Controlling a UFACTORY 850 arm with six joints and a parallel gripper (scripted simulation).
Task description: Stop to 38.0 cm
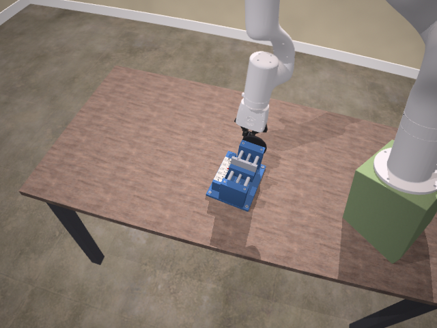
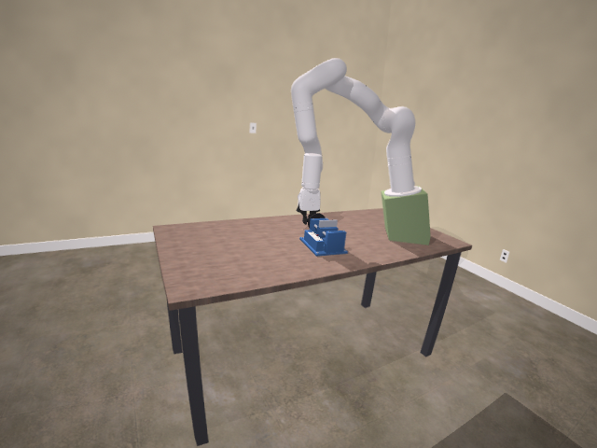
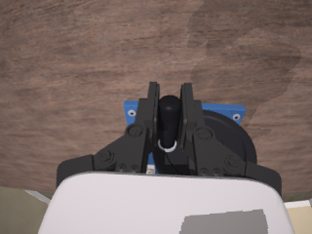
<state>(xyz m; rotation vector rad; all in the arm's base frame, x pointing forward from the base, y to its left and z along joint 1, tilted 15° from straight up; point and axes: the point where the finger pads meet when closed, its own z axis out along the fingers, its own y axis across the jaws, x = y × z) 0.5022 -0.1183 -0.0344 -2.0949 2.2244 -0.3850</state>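
Right now my hand is 10 mm past the black handwheel and 20 mm to the right of it. From my hand the other things lie so: grey stop block: 10 mm behind, 160 mm to the left, 10 mm above.
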